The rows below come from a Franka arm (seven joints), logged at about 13 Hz.
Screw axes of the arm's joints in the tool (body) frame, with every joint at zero. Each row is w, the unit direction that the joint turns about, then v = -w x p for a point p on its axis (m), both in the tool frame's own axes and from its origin. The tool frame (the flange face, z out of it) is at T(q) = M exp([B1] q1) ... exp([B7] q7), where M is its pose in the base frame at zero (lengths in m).
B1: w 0 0 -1 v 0 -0.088 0
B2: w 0 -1 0 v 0.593 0 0.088
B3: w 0 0 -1 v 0 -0.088 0
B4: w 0 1 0 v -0.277 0 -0.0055
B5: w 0 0 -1 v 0 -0.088 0
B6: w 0 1 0 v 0.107 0 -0.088
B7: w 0 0 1 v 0 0 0
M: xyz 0.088 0 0.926 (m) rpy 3.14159 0 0 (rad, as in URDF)
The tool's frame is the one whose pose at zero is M.
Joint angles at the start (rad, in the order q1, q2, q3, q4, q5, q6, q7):
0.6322 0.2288 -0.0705 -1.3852 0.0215 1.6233 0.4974
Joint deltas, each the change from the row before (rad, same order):
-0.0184 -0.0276 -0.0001 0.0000 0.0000 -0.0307 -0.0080
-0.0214 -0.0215 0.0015 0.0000 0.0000 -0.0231 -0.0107
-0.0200 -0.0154 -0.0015 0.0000 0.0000 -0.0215 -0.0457
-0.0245 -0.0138 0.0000 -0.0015 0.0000 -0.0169 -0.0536
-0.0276 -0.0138 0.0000 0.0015 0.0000 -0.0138 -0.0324
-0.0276 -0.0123 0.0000 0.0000 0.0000 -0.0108 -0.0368
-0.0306 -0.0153 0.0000 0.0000 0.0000 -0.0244 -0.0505
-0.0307 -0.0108 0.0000 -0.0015 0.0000 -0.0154 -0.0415
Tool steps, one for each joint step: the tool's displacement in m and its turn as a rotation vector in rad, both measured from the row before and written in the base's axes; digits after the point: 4 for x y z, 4 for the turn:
-0.0024 -0.0156 0.0144 -0.0001 0.0036 -0.0103
-0.0005 -0.0150 0.0111 0.0007 0.0022 -0.0090
0.0009 -0.0147 0.0074 -0.0022 0.0053 0.0244
0.0021 -0.0159 0.0061 -0.0009 0.0041 0.0293
0.0027 -0.0173 0.0077 0.0018 -0.0011 0.0050
0.0027 -0.0169 0.0063 0.0017 -0.0013 0.0093
0.0006 -0.0195 0.0068 -0.0021 0.0083 0.0202
0.0021 -0.0185 0.0042 -0.0008 0.0056 0.0110

